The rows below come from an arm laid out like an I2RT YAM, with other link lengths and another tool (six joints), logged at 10 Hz.
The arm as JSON. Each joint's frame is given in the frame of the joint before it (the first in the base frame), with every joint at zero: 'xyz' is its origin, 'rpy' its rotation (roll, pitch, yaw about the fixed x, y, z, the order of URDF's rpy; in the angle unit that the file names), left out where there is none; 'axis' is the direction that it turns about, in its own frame. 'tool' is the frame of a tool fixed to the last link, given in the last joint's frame.
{
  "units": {
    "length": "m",
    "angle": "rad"
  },
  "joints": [
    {
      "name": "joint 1",
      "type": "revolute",
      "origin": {
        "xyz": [
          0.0,
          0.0,
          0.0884
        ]
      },
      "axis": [
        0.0,
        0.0,
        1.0
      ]
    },
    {
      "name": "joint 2",
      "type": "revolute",
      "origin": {
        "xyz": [
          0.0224,
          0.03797,
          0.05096
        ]
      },
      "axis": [
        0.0,
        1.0,
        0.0
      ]
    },
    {
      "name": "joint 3",
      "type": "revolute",
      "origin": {
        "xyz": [
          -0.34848,
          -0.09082,
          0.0
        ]
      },
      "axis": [
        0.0,
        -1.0,
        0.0
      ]
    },
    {
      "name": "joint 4",
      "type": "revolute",
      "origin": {
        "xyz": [
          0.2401,
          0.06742,
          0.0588
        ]
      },
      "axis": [
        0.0,
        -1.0,
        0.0
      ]
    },
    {
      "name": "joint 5",
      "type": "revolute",
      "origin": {
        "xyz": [
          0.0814,
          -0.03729,
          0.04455
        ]
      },
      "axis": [
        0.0,
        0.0,
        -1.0
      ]
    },
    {
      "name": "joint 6",
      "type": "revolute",
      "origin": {
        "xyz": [
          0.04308,
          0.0,
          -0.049
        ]
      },
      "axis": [
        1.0,
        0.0,
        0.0
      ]
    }
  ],
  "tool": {
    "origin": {
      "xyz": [
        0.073,
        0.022,
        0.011
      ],
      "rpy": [
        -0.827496,
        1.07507,
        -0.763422
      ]
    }
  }
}
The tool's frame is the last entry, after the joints.
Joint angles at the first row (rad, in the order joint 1, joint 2, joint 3, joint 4, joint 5, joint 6):
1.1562 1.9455 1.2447 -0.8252 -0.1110 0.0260
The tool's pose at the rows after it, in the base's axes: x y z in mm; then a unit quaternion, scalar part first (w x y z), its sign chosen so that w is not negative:
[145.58, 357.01, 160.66, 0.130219, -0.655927, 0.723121, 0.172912]
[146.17, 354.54, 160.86, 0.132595, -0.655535, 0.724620, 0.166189]
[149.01, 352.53, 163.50, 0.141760, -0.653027, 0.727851, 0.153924]
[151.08, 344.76, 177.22, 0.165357, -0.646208, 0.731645, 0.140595]
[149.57, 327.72, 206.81, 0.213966, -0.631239, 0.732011, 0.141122]
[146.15, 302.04, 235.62, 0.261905, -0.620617, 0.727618, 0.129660]
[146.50, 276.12, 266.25, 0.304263, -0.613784, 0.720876, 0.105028]
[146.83, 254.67, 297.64, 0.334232, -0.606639, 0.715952, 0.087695]
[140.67, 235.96, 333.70, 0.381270, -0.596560, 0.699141, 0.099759]
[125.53, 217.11, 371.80, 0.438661, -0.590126, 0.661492, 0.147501]
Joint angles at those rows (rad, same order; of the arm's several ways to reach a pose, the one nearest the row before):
1.1564 1.9375 1.2367 -0.8214 -0.1006 0.0290
1.1566 1.9317 1.2307 -0.8224 -0.0868 0.0337
1.1566 1.9215 1.2302 -0.8257 -0.0583 0.0465
1.1566 1.8704 1.2164 -0.8314 -0.0170 0.0696
1.1544 1.7489 1.1699 -0.8171 0.0200 0.0987
1.1547 1.6141 1.1217 -0.8253 0.0812 0.1149
1.1501 1.4989 1.1217 -0.8821 0.1609 0.1135
1.1406 1.4136 1.1644 -0.9659 0.2147 0.1069
1.1390 1.3078 1.1990 -1.0005 0.2314 0.0913
1.1390 1.1777 1.2149 -0.9816 0.1865 0.0464

